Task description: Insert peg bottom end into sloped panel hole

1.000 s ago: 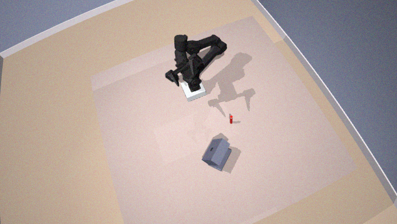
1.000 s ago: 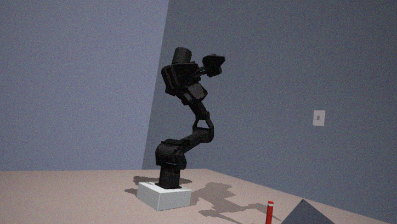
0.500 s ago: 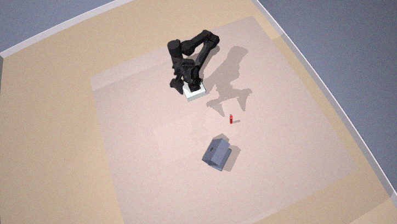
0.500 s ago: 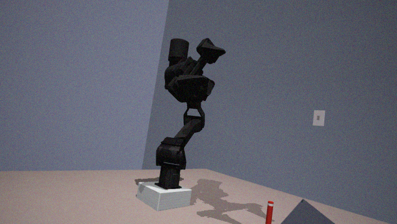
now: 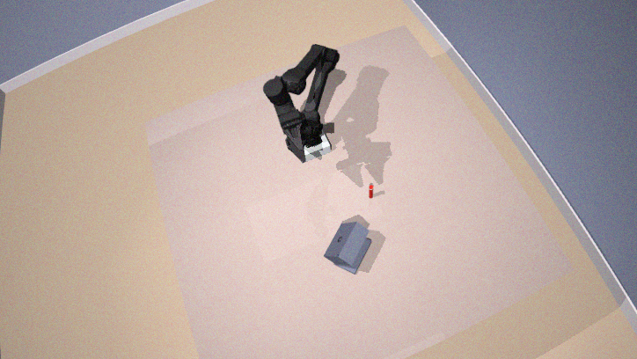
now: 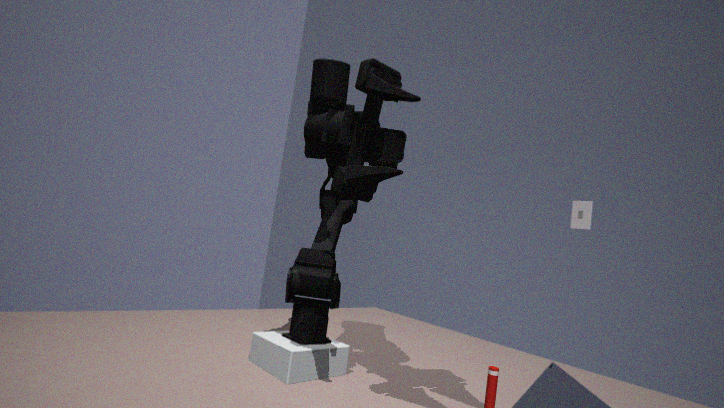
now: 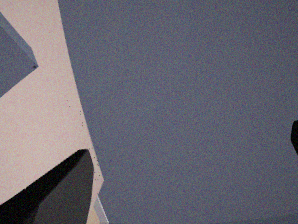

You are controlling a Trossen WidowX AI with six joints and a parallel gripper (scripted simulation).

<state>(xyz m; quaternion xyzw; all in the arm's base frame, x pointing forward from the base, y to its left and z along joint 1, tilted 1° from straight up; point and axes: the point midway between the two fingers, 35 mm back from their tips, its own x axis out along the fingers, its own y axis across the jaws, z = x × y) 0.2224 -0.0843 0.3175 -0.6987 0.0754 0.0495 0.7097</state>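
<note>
The red round peg lies 40 mm ahead of my gripper tip, 200 mm to the left of it and 310 mm below it. Also, from my gripper tip: sloped panel: 190 mm ahead, 40 mm to the left, 290 mm below.
</note>
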